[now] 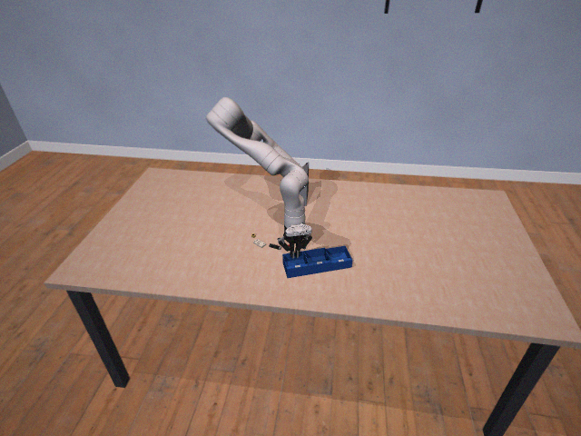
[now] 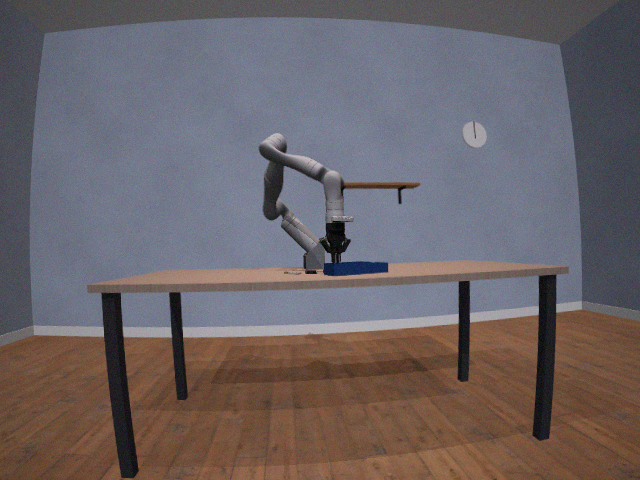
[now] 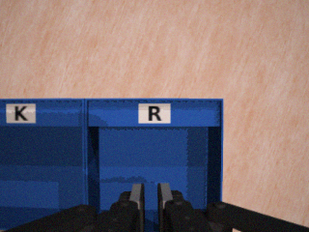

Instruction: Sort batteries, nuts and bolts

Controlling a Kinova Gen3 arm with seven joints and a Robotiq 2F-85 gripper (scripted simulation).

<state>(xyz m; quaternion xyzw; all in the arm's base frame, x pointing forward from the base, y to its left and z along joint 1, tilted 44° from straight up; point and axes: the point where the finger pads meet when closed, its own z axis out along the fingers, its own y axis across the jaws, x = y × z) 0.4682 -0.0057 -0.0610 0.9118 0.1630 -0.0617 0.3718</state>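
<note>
The blue bin is 10 mm behind my hand, 80 mm to the left of it and 40 mm below it. Round my hand: red die: 100 mm behind, 30 mm to the right, 50 mm below; then grey nut: 90 mm behind, 90 mm to the left, 60 mm below; then blue battery: 120 mm behind, 30 mm to the left, 60 mm below.
</note>
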